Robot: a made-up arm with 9 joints.
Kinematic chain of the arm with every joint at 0, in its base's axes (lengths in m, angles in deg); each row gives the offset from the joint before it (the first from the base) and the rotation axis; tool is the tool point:
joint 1: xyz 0 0 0.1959 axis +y
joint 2: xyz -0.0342 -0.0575 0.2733 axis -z
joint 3: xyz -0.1 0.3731 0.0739 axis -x
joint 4: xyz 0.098 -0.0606 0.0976 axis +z
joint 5: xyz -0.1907 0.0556 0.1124 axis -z
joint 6: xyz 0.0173 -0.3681 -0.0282 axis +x
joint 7: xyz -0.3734 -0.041 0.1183 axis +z
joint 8: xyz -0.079 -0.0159 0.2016 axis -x
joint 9: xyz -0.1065 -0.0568 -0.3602 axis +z
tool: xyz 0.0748 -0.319 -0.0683
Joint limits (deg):
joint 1: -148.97..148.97
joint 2: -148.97..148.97
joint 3: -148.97..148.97
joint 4: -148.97..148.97
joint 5: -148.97..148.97
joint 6: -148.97..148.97
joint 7: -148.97..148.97
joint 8: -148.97..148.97
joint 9: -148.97..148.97
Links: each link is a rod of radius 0.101 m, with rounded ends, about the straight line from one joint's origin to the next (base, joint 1, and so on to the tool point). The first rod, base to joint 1, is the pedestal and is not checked.
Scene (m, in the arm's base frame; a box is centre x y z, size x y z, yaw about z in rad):
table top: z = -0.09
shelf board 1: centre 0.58 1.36 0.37 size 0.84 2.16 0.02 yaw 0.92
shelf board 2: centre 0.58 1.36 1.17 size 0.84 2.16 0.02 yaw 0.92
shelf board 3: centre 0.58 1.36 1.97 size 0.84 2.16 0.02 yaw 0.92
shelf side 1: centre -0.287 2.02 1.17 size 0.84 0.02 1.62 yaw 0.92
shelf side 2: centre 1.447 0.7 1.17 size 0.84 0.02 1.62 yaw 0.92
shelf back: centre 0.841 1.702 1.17 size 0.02 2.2 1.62 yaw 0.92
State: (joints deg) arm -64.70 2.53 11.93 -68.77 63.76 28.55 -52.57 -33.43 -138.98
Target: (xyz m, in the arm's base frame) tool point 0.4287 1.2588 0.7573
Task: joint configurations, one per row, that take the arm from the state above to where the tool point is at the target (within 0.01 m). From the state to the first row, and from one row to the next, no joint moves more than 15 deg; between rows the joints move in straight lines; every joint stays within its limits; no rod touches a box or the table.
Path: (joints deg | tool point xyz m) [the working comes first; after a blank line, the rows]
Joints at the target: -33.23 18.04 11.01 -71.64 57.59 21.95 -20.82 18.25 -101.14
Straight joint move there: clear.

1: -56.83 6.41 11.70 -69.49 62.22 26.90 -44.63 -20.51 -129.52 | -0.2344 0.8317 0.8935
2: -48.97 10.28 11.47 -70.21 60.68 25.25 -36.70 -7.59 -120.06 | 0.0538 0.9512 0.9160
3: -41.10 14.16 11.24 -70.92 59.13 23.60 -28.76 5.33 -110.60 | 0.2834 1.0986 0.8555
4: -33.23 18.04 11.01 -71.64 57.59 21.95 -20.82 18.25 -101.14 | 0.4288 1.2588 0.7572

